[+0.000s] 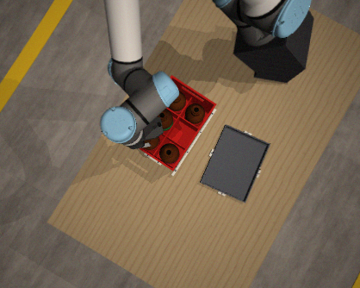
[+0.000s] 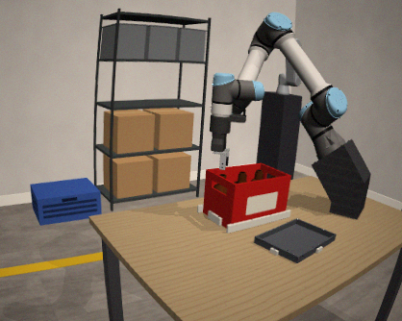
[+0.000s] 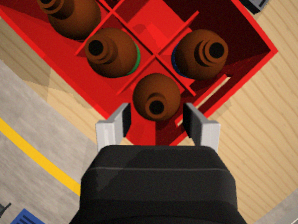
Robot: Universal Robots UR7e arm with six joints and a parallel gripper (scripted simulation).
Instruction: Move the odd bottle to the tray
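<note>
Now: hand 130 mm above the red crate, 90 mm past it and 50 mm to the right of it. Round my hand: dark grey tray (330 mm to the left, 200 mm below, 80 mm behind).
</note>
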